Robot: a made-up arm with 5 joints.
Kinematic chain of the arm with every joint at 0, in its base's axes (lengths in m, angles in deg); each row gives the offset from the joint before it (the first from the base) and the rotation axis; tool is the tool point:
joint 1: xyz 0 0 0.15 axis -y
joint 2: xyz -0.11 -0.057 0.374 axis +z
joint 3: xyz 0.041 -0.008 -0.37 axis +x
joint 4: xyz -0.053 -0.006 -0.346 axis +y
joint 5: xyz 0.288 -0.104 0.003 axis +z
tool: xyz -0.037 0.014 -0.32
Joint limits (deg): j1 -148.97..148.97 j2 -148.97..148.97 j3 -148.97..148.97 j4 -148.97..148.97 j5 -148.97..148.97
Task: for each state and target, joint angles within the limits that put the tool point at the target. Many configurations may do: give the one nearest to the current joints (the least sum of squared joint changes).
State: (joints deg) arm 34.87 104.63 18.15 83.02 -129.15
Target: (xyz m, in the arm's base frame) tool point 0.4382 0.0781 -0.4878
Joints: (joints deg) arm 29.54 125.17 -8.81 42.99 -133.89
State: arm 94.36 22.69 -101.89 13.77 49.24
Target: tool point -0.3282 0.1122 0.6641
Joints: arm 89.34 82.63 -108.15 -0.86 53.33
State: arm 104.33 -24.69 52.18 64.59 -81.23
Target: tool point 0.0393 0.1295 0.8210
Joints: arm 132.56 -68.85 56.90 37.34 -87.52
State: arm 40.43 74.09 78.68 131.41 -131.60
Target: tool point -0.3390 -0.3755 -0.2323
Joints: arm 34.83 65.13 81.64 148.97 -129.28
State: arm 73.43 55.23 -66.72 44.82 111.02
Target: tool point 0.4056 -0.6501 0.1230
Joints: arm 51.63 50.88 -49.73 74.98 101.26
